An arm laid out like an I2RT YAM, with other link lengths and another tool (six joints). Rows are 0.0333 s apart.
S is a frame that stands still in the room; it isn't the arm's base.
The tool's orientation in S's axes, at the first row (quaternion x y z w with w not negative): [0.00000, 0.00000, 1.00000, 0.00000]
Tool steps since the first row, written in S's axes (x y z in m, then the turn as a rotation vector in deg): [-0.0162, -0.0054, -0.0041, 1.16, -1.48, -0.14]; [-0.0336, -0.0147, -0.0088, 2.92, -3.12, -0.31]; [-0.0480, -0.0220, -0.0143, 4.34, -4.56, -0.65]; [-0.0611, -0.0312, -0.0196, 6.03, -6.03, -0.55]
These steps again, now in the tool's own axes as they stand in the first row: [0.0162, 0.0054, -0.0041, -1.16, 1.48, -0.14]; [0.0336, 0.0147, -0.0088, -2.92, 3.12, -0.31]; [0.0480, 0.0220, -0.0143, -4.34, 4.56, -0.65]; [0.0611, 0.0312, -0.0196, -6.03, 6.03, -0.55]
